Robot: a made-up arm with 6 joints. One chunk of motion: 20 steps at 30 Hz.
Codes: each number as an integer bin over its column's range. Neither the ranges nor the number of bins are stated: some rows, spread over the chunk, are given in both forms.
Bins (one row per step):
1: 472 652 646 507 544 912
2: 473 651 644 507 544 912
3: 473 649 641 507 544 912
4: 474 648 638 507 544 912
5: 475 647 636 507 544 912
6: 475 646 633 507 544 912
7: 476 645 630 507 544 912
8: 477 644 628 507 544 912
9: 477 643 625 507 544 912
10: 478 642 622 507 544 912
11: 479 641 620 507 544 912
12: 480 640 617 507 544 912
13: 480 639 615 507 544 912
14: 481 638 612 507 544 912
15: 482 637 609 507 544 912
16: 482 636 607 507 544 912
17: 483 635 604 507 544 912
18: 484 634 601 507 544 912
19: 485 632 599 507 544 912
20: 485 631 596 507 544 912
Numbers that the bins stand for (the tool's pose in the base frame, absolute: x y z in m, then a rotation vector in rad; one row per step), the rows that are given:
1: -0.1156 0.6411 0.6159 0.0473 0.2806 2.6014
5: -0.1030 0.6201 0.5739 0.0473 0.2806 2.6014
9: -0.0946 0.6033 0.5276 0.0473 0.2806 2.6014
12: -0.0820 0.5907 0.4940 0.0473 0.2806 2.6014
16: -0.0736 0.5739 0.4520 0.0473 0.2806 2.6014
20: -0.0610 0.5529 0.4057 0.0473 0.2806 2.6014
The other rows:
2: -0.1114 0.6369 0.6075 0.0473 0.2806 2.6014
3: -0.1114 0.6285 0.5949 0.0473 0.2806 2.6014
4: -0.1072 0.6243 0.5823 0.0473 0.2806 2.6014
6: -0.1030 0.6159 0.5613 0.0473 0.2806 2.6014
7: -0.0988 0.6117 0.5486 0.0473 0.2806 2.6014
8: -0.0946 0.6075 0.5402 0.0473 0.2806 2.6014
10: -0.0904 0.5991 0.5150 0.0473 0.2806 2.6014
11: -0.0862 0.5949 0.5066 0.0473 0.2806 2.6014
13: -0.0820 0.5865 0.4856 0.0473 0.2806 2.6014
14: -0.0778 0.5823 0.4730 0.0473 0.2806 2.6014
15: -0.0736 0.5781 0.4604 0.0473 0.2806 2.6014
17: -0.0694 0.5697 0.4393 0.0473 0.2806 2.6014
18: -0.0652 0.5655 0.4267 0.0473 0.2806 2.6014
19: -0.0610 0.5571 0.4183 0.0473 0.2806 2.6014

